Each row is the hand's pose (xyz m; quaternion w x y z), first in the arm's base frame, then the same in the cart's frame.
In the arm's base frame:
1: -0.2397 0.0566 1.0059 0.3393 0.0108 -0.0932 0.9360
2: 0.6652 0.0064 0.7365 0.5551 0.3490 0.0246 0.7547
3: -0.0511 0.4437 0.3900 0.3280 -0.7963 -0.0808 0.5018
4: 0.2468 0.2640 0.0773 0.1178 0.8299 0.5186 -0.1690
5: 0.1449 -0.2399 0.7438 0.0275 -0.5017 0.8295 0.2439
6: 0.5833 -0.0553 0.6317 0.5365 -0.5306 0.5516 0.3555
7: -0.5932 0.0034 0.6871 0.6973 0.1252 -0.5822 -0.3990
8: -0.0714 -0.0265 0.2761 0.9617 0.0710 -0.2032 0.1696
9: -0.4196 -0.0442 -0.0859 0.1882 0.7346 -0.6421 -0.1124
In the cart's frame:
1: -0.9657 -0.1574 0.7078 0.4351 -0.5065 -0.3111 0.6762
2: -0.4680 -0.6304 1.3578 0.6141 -0.0975 -0.4022 0.6720
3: -0.2333 0.0047 0.7530 0.3753 -0.9160 -0.0882 -0.1107
4: 0.0820 -0.3336 0.8237 0.2967 0.8842 0.1718 0.3174
5: -0.7065 -0.6280 0.8339 0.5570 -0.3458 0.7540 -0.0415
6: -0.4171 -0.6681 1.2256 0.8414 -0.4672 0.2532 -0.0981
7: -0.8001 -0.1081 0.2610 0.1450 0.2217 -0.8572 -0.4417
8: -0.2827 -0.4243 0.5339 0.6974 -0.0324 -0.7139 -0.0550
9: -0.0656 -0.3528 0.0864 0.2631 -0.5152 0.7812 -0.2349

